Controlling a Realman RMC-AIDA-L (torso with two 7-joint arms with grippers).
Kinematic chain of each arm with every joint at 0, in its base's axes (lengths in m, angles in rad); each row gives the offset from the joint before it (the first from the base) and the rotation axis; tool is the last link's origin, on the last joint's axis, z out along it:
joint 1: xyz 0 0 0.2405 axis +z
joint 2: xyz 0 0 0 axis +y
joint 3: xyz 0 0 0.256 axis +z
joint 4: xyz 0 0 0 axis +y
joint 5: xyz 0 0 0.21 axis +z
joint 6: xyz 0 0 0 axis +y
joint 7: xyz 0 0 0.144 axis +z
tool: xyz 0 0 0
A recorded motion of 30 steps. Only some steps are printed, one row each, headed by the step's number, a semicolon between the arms.
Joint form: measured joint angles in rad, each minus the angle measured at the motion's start. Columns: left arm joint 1, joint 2, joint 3, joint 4, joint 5, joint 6, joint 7; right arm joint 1, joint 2, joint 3, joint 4, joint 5, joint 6, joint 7.
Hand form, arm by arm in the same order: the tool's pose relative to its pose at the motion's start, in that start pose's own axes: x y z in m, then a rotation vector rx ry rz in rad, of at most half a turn. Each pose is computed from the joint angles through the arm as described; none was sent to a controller.
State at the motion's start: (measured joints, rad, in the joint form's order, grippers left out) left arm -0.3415 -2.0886 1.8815 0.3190 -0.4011 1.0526 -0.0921; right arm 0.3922 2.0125 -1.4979 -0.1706 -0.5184 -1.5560 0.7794
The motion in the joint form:
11: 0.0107 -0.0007 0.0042 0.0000 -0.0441 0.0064 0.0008; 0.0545 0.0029 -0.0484 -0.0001 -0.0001 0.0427 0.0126
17: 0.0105 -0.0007 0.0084 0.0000 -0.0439 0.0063 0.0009; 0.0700 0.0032 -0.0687 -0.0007 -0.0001 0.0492 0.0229
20: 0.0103 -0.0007 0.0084 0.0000 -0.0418 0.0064 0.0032; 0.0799 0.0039 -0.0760 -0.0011 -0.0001 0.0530 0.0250
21: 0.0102 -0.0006 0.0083 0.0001 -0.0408 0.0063 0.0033; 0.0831 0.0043 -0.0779 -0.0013 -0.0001 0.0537 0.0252
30: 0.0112 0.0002 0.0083 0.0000 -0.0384 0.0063 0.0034; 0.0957 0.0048 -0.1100 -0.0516 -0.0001 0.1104 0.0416
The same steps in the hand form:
11: -0.0014 -0.0061 -0.0041 0.0407 0.0010 -0.0213; 0.0027 0.0028 0.0221 -0.0553 0.0431 0.0008
17: -0.0015 -0.0052 -0.0041 0.0364 0.0001 -0.0202; 0.0034 0.0050 0.0283 -0.0797 0.0560 0.0069
20: -0.0015 -0.0049 -0.0040 0.0345 0.0002 -0.0168; 0.0033 0.0059 0.0323 -0.0915 0.0600 0.0061
21: -0.0014 -0.0048 -0.0040 0.0336 0.0002 -0.0162; 0.0032 0.0063 0.0336 -0.0954 0.0605 0.0055
30: -0.0016 -0.0051 -0.0043 0.0324 -0.0007 -0.0142; 0.0025 0.0076 0.0482 -0.1199 0.0843 -0.0059

